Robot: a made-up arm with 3 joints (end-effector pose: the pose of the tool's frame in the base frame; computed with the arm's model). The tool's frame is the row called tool. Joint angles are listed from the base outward.
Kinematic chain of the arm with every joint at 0, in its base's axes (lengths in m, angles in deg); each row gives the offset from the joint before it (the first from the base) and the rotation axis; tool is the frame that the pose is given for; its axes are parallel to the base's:
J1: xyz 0 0 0.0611 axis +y
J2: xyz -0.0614 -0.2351 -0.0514 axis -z
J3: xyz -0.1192 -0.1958 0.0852 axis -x
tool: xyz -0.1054 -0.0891 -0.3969
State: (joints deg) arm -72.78 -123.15 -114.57
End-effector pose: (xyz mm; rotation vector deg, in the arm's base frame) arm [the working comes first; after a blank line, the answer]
Working (the frame after each row of the table, in the pose's form):
after J1: 0.0 0.0 61.1 0.00 -72.78 0.00
after J2: 30.9 -235.1 -12.8 -76.22 -41.26 103.42
after J3: 17.4 -227.8 231.3 5.27 57.76 80.86

-144.5 -533.7 -7.1 5.27 57.76 80.86
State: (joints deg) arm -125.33 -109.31 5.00
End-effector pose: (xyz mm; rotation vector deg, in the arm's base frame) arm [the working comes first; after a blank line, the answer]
Working (the frame after each row of the table, in the pose's form):
after J1: 0.0 0.0 61.1 0.00 -125.33 0.00
after J2: 77.4 -235.1 40.7 -112.13 -79.53 57.96
after J3: -121.7 -282.8 174.4 -115.71 -83.34 55.34

107.0 -341.5 521.9 -115.71 -83.34 55.34
